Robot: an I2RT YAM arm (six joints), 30 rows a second.
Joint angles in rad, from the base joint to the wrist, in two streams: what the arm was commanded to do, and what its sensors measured. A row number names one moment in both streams.
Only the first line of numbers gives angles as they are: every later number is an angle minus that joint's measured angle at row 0.
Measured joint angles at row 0:
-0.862, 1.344, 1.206, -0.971, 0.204, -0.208
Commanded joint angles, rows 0 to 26:
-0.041, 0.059, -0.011, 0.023, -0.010, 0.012
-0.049, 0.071, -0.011, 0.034, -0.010, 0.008
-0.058, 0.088, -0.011, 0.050, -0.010, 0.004
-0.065, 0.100, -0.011, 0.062, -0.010, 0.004
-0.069, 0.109, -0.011, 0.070, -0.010, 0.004
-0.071, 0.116, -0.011, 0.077, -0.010, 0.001
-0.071, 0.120, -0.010, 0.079, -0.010, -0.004
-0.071, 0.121, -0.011, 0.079, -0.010, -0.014
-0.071, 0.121, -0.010, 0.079, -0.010, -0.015
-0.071, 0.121, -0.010, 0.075, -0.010, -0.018
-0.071, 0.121, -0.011, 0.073, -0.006, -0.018
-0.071, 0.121, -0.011, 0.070, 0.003, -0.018
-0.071, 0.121, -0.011, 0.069, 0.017, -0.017
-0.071, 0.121, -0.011, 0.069, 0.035, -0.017
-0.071, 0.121, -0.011, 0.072, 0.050, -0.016
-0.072, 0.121, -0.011, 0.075, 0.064, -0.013
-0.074, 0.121, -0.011, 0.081, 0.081, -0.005
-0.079, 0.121, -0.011, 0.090, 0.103, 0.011
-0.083, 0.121, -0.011, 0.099, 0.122, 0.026
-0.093, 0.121, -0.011, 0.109, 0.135, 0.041
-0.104, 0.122, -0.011, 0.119, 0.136, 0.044
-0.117, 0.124, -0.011, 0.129, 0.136, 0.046
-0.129, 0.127, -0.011, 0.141, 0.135, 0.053
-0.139, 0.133, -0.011, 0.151, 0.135, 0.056
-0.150, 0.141, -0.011, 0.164, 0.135, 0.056
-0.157, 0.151, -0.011, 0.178, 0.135, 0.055
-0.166, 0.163, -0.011, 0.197, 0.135, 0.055
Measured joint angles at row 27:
-0.146, 0.130, -0.002, 0.175, 0.113, 0.030
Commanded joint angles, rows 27 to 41:
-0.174, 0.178, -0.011, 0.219, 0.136, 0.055
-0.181, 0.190, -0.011, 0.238, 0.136, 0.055
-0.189, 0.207, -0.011, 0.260, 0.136, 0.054
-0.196, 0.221, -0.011, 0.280, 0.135, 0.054
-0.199, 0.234, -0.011, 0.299, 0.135, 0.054
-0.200, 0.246, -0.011, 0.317, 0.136, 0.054
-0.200, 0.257, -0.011, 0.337, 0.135, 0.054
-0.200, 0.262, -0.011, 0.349, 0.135, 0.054
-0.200, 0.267, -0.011, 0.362, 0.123, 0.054
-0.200, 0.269, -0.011, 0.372, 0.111, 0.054
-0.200, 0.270, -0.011, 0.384, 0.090, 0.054
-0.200, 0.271, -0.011, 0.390, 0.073, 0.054
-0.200, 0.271, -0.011, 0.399, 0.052, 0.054
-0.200, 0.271, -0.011, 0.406, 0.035, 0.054
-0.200, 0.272, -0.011, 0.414, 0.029, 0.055
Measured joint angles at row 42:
-0.199, 0.272, -0.005, 0.404, 0.086, 0.033
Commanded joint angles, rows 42 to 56:
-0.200, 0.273, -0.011, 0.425, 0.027, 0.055
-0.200, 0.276, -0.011, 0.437, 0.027, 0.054
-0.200, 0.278, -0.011, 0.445, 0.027, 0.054
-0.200, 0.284, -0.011, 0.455, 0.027, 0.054
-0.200, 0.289, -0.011, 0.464, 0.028, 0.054
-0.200, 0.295, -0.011, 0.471, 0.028, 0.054
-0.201, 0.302, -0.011, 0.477, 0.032, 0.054
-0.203, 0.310, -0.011, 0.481, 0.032, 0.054
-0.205, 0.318, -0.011, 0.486, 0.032, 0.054
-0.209, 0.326, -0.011, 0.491, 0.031, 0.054
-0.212, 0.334, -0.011, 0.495, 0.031, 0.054
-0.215, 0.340, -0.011, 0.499, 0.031, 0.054
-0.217, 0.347, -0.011, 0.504, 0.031, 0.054
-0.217, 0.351, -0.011, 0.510, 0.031, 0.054
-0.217, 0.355, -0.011, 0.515, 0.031, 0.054
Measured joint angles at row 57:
-0.211, 0.343, -0.005, 0.508, 0.044, 0.034
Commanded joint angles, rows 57 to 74:
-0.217, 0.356, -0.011, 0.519, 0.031, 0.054
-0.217, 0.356, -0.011, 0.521, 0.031, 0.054
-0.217, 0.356, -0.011, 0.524, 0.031, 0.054
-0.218, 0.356, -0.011, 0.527, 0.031, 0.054
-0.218, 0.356, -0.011, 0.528, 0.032, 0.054
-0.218, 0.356, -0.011, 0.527, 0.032, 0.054
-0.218, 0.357, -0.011, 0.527, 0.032, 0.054
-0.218, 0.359, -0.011, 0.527, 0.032, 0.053
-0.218, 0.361, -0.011, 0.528, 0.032, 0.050
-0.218, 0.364, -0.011, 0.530, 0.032, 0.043
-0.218, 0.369, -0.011, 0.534, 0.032, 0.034
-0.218, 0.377, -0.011, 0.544, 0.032, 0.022
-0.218, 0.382, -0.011, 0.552, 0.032, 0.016
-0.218, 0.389, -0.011, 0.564, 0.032, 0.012
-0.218, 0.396, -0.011, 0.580, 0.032, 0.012
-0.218, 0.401, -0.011, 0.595, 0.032, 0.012
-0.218, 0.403, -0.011, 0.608, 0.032, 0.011
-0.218, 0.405, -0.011, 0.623, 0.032, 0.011
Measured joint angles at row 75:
-0.215, 0.385, -0.005, 0.603, 0.043, 0.022
